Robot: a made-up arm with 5 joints.
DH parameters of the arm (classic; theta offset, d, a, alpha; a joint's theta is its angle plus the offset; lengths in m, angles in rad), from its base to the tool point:
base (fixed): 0 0.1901 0.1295 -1.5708
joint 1: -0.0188 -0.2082 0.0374 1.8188
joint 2: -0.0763 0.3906 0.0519 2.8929
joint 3: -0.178 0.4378 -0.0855 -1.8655
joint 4: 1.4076 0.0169 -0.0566 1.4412
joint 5: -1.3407 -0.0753 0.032 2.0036
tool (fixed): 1.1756 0.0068 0 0
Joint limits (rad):
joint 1: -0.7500..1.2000
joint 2: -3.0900..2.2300
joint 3: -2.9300..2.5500
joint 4: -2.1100..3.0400
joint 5: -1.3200..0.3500
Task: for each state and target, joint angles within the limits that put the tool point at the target. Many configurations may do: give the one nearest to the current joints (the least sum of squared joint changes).
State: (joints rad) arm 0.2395 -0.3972 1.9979 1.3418 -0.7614
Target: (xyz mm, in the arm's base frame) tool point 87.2 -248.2 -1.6
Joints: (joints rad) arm 0.7252 -0.2673 2.2610 0.9545 -0.7745
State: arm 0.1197 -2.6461 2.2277 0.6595 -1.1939
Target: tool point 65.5 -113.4 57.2
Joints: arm 0.1752 -3.0111 2.3889 0.9718 -1.1385
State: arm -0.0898 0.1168 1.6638 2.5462 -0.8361
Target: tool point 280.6 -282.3 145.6
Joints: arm 0.0788 0.4423 1.4997 2.6985 -0.7220
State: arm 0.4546 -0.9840 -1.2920 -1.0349 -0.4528
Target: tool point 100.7 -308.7 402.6
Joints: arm 1.2000 -1.3420 -1.5556 -1.4402 -1.0175
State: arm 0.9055 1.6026 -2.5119 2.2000 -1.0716
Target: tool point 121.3 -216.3 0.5
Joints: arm 1.0740 1.0058 -2.5495 1.8962 -0.8495
